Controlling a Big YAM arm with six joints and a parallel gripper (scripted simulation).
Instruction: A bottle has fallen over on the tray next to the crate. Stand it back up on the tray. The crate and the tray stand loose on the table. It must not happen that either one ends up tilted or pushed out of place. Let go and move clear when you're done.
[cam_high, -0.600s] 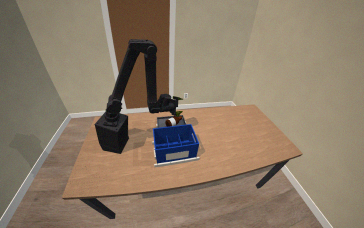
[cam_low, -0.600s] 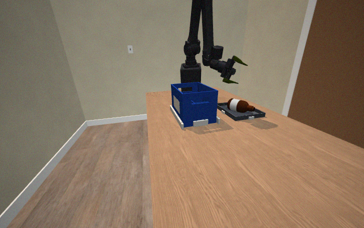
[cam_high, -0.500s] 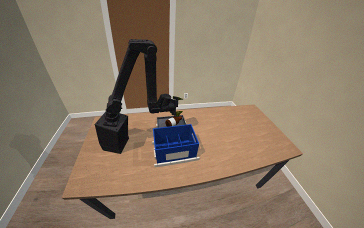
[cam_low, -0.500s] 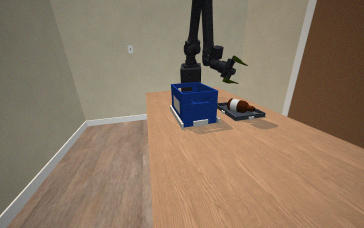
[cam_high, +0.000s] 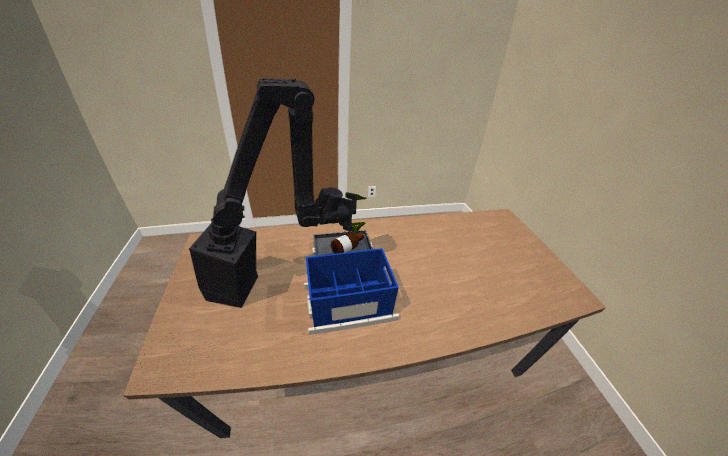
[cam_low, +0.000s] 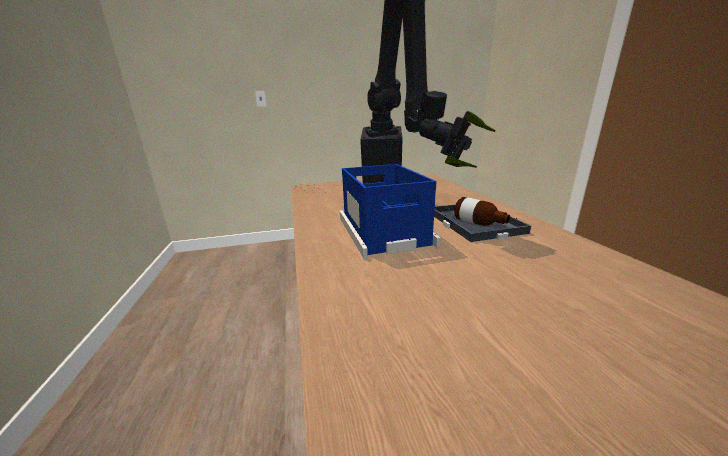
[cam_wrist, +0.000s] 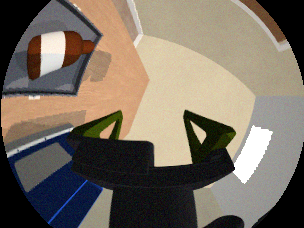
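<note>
My gripper is now 50 mm past the brown bottle, 50 mm to the right of it and 200 mm above it. From my hand the other things lie so: dark grey tray (80 mm behind, 50 mm to the left, 230 mm below); then blue crate (70 mm behind, 250 mm to the right, 160 mm below).
</note>
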